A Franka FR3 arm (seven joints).
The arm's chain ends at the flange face. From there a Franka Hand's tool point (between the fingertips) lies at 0.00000 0.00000 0.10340 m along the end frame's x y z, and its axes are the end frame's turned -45 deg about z.
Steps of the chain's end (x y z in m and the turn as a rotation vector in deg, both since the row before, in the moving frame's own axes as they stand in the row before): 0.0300, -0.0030, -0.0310, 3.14, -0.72, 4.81; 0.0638, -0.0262, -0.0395, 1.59, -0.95, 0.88; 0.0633, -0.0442, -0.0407, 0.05, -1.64, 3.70; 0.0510, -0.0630, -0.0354, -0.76, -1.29, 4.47
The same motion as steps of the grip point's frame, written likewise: 0.0266, 0.0143, -0.0312, 2.73, 1.71, 4.81; 0.0645, 0.0234, -0.0396, 1.80, 0.45, 0.88; 0.0741, 0.0113, -0.0407, 1.20, -1.12, 3.70; 0.0780, -0.0093, -0.0354, 0.37, -1.45, 4.47
